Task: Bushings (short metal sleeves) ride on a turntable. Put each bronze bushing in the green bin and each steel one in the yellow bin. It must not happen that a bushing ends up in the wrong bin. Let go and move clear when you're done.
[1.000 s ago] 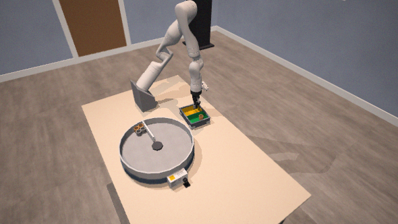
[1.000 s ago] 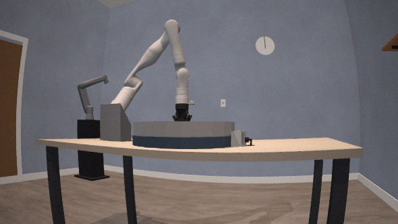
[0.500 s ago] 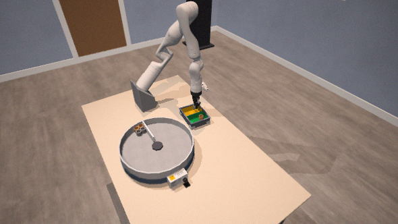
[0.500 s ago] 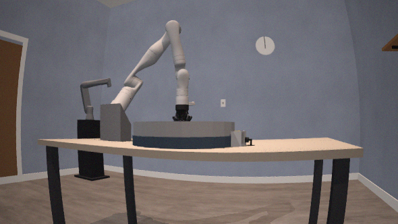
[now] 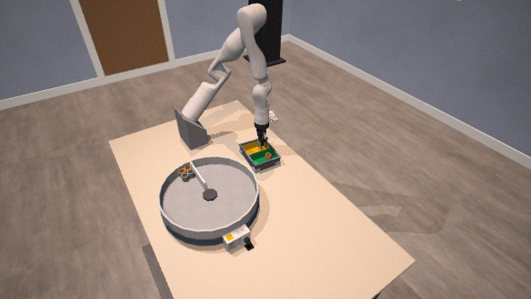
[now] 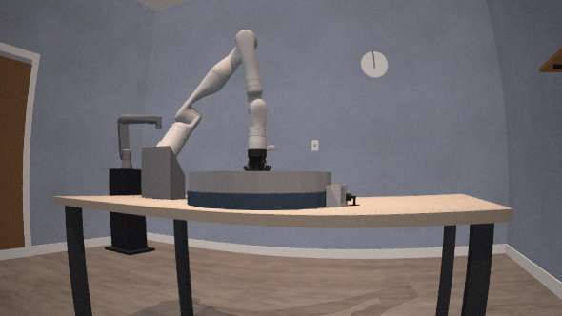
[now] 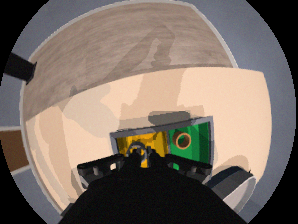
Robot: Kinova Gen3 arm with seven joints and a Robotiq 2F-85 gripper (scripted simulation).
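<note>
Now: the bin 40 mm ahead of my hand, 40 mm to the right of it and 30 mm below it. Round my hand: grey turntable: 180 mm ahead, 380 mm to the right, 10 mm below.
</note>
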